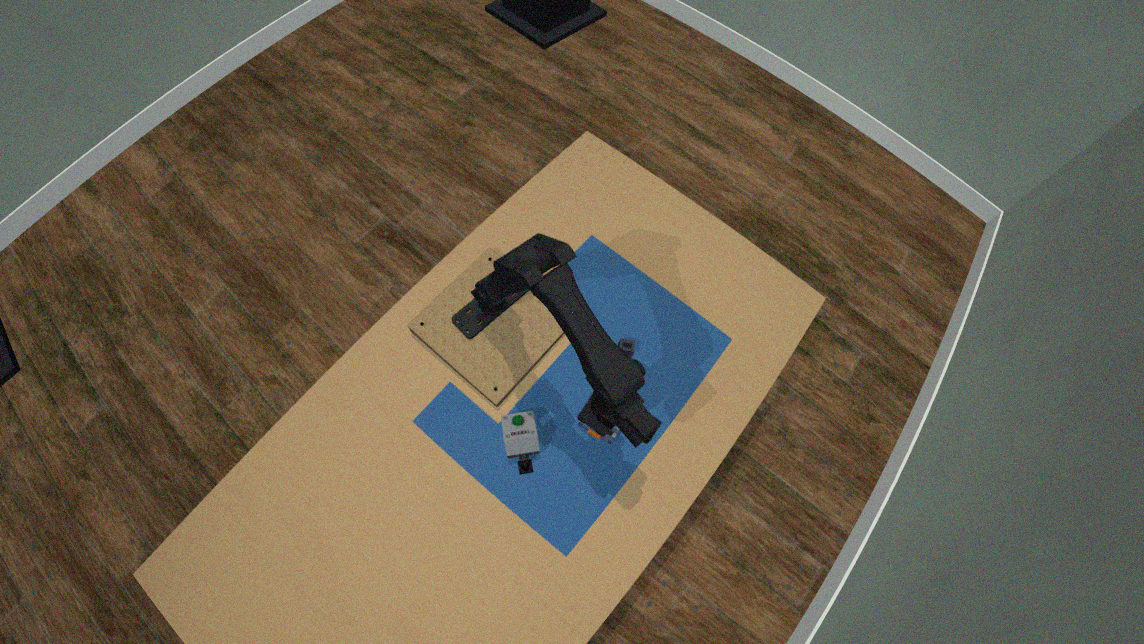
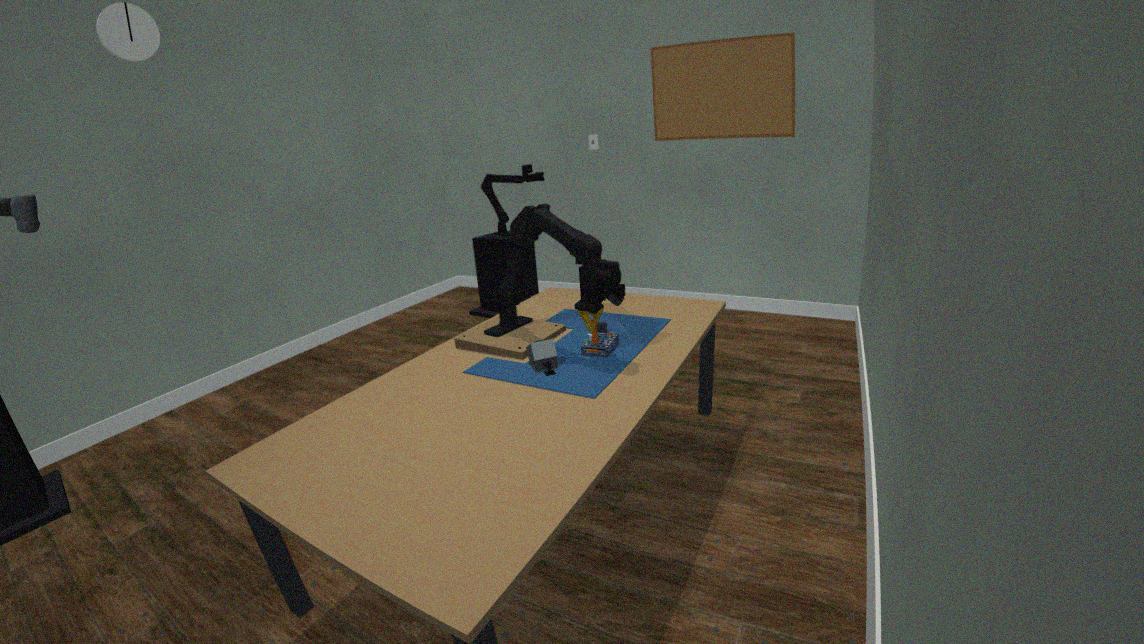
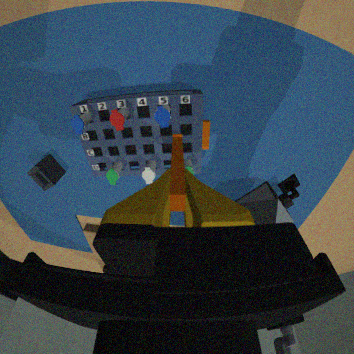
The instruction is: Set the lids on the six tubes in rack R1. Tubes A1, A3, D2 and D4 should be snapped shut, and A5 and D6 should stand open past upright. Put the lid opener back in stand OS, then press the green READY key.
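Places are measured from the arm's base along level axes (x left, y ahead, z down), in millimetres.
Pixels of known places: gripper, fingertip midpoint: point(image 2: 592, 330) point(image 3: 176, 175); arm's base, link origin: point(image 1: 491, 303) point(image 2: 508, 327).
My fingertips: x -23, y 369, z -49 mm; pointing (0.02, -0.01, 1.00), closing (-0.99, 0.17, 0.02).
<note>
Ahead of a thing's pixels: the offset from my fingertips to its top centre. "spot": to the spot under its first point. Level surfaces: height alone.
Rack R1 @(dx +37, dy +3, dz +24 mm) point(image 3: 121, 141) point(image 2: 599, 345) is a dark grid on the blue mat @(dz +76 mm) point(image 1: 558, 498) point(image 3: 246, 105). Row A holds tubes with a blue lid @(dx +95, dy +19, dz +27 mm) point(image 3: 77, 124) at 1, a red lid @(dx +57, dy +28, dz +27 mm) point(image 3: 116, 120) at 3 and a blue lid @(dx +19, dy +36, dz +27 mm) point(image 3: 162, 116) at 5. Row D holds a green lid @(dx +63, dy -33, dz +25 mm) point(image 3: 112, 176) at 2, a white lid @(dx +26, dy -24, dz +25 mm) point(image 3: 148, 175) at 4 and a green lid @(dx -12, dy -16, dz +27 mm) point(image 3: 189, 170) at 6, half hidden. Each lid shows beside a grey tube mouth. My gripper point(image 3: 176, 175) point(image 1: 603, 433) point(image 2: 591, 325) is shut on the orange lid opener @(dx +2, dy +9, dz -38 mm) point(image 3: 177, 151), whose tip hangs over columns 5 and 6. Stand OS point(image 3: 46, 171) point(image 1: 525, 467) is empty.
The grey READY key box @(dx -142, dy -95, dz -8 mm) point(image 1: 520, 433) point(image 2: 543, 353) point(image 3: 261, 204) with its green key @(dx -129, dy -113, dz +1 mm) point(image 1: 517, 419) stands on the mat near the stand. An orange tag @(spot: dx -26, dy +18, dz +52 mm) point(image 3: 206, 134) sits on the rack's right side. The arm's base stands on a wooden plate point(image 1: 489, 367).
</note>
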